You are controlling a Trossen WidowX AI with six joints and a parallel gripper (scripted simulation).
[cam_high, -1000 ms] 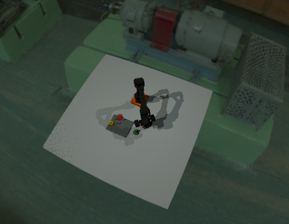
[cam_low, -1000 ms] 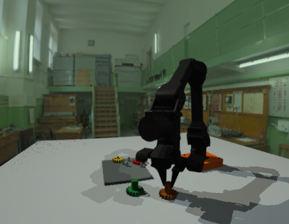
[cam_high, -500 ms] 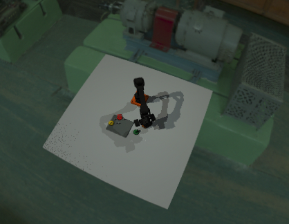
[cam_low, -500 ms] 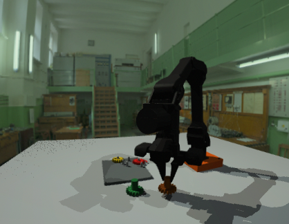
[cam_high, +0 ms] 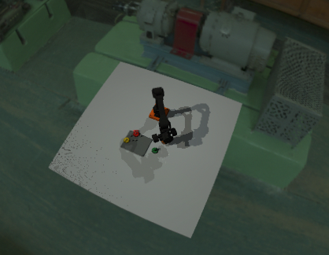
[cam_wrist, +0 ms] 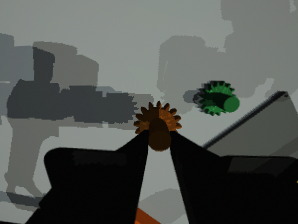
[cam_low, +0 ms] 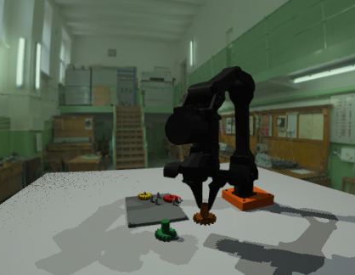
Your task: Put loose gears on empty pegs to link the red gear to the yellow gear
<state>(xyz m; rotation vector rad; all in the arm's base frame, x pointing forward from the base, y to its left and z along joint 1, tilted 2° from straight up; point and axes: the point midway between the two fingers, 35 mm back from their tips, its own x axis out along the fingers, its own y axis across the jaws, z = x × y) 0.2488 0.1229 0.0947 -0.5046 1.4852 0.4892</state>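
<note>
My gripper tip is 5 cm short of the yellow gear, 31 cm to the left of it and 7 cm above it. From my gripper tip the other things lie so: orange gear 1 cm below; then green gear 7 cm ahead, 6 cm to the right, 7 cm below; then red gear 3 cm behind, 25 cm to the right, 7 cm below.
</note>
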